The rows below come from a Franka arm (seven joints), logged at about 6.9 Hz.
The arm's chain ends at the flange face. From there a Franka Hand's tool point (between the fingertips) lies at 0.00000 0.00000 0.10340 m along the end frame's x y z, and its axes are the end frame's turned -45 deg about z.
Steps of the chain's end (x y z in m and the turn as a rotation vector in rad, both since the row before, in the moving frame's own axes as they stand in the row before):
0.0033, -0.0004, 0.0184, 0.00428, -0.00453, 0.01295
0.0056, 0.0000, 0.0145, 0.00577, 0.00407, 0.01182
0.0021, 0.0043, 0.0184, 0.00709, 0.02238, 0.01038
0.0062, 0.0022, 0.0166, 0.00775, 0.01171, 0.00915
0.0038, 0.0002, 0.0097, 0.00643, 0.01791, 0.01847
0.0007, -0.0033, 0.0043, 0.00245, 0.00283, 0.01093
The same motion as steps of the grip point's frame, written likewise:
0.0026, 0.0014, 0.0184, 0.00623, -0.00018, 0.01295
0.0047, 0.0038, 0.0145, 0.00120, 0.00696, 0.01182
0.0006, 0.0057, 0.0184, -0.01081, 0.02084, 0.01038
0.0042, 0.0062, 0.0166, -0.00280, 0.01376, 0.00915
0.0043, 0.0037, 0.0097, -0.00812, 0.01721, 0.01847
0.0032, -0.0018, 0.0043, -0.00027, 0.00373, 0.01093

